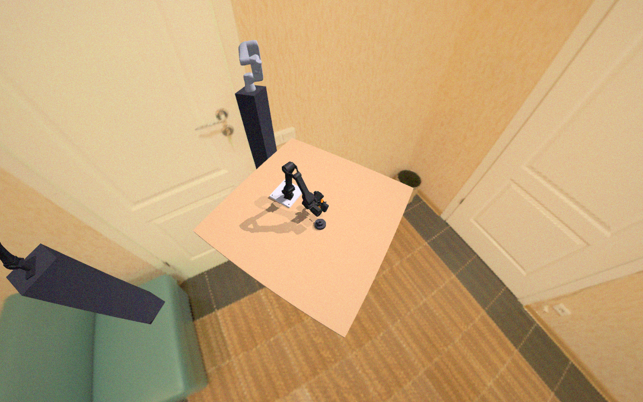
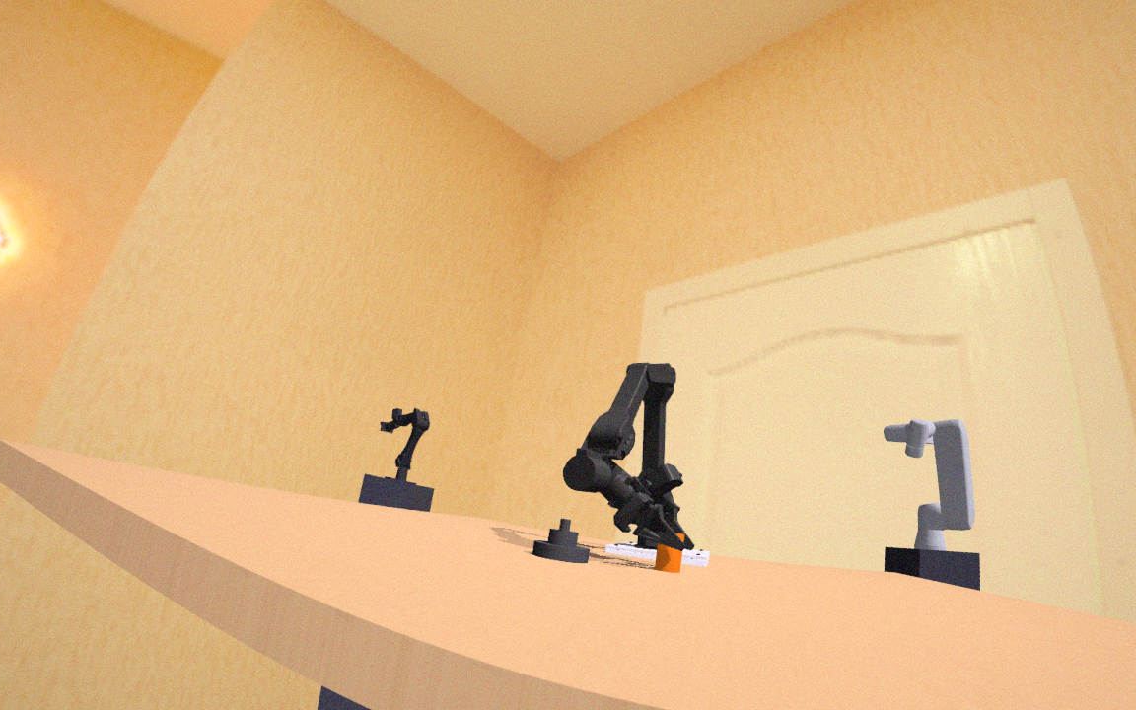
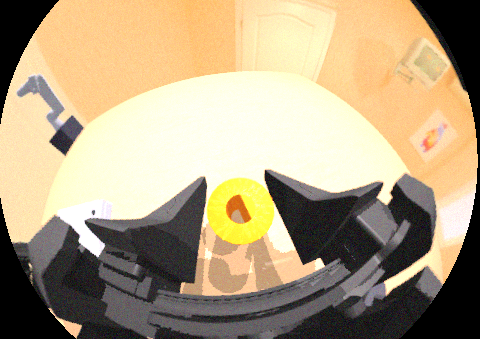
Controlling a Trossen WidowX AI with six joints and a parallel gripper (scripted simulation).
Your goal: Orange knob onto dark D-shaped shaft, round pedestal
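Now: the orange knob 3 cm to the right of my gripper tip, 1 cm below it and 1 cm behind it. The rest, counted from my gripper tip: round pedestal: 19 cm to the right, 4 cm ahead, 1 cm below.
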